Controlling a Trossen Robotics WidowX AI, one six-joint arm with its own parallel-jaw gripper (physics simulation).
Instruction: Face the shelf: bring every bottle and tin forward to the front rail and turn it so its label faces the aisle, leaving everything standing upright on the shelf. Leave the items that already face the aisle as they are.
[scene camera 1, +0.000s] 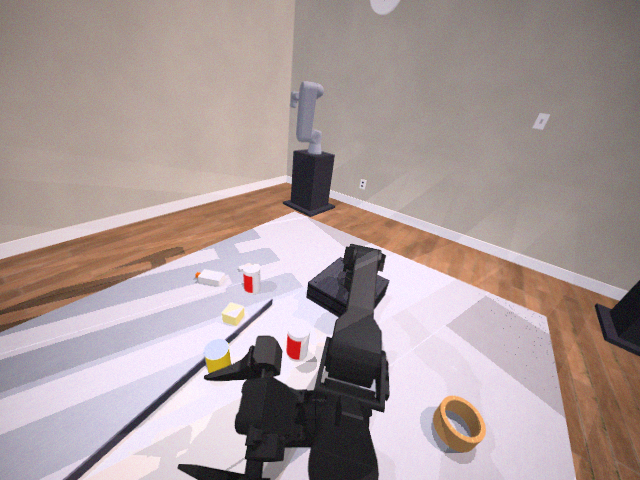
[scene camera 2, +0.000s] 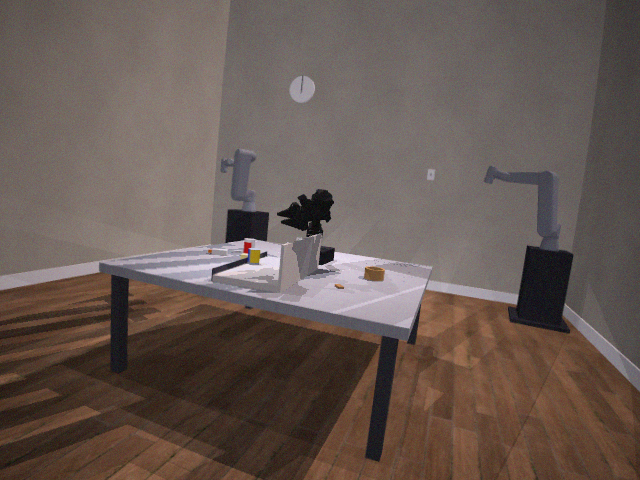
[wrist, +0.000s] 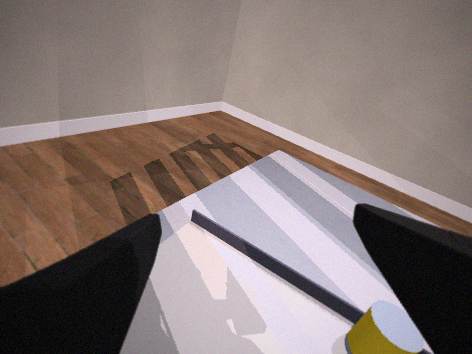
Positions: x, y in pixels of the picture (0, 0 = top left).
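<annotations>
My gripper is visible to me in the wrist view (256, 217), and scene camera 1 and scene camera 2 show it as well. On my gripper, (scene camera 1: 247, 368) and (scene camera 2: 292, 207) are the same spot.
</annotations>
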